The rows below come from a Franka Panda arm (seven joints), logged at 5 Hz.
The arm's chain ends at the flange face. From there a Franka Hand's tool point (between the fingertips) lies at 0.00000 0.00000 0.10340 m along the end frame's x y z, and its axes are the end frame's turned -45 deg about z.
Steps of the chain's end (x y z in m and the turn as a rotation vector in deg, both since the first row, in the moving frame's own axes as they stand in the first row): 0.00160, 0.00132, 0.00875, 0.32, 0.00, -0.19; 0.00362, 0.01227, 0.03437, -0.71, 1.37, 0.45; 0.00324, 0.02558, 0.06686, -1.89, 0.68, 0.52; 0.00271, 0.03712, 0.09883, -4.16, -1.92, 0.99; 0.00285, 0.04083, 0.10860, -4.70, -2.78, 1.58; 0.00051, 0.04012, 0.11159, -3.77, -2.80, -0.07
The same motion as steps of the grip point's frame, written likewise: 0.00061, 0.00166, 0.00875, 0.23, 0.23, -0.19; -0.00528, 0.01389, 0.03433, -1.47, 0.47, 0.45; -0.01736, 0.02365, 0.06680, -1.82, -0.86, 0.52; -0.03211, 0.03095, 0.09850, -1.58, -4.30, 0.99; -0.03642, 0.03320, 0.10813, -1.36, -5.29, 1.58; -0.03638, 0.02997, 0.11124, -0.69, -4.65, -0.07
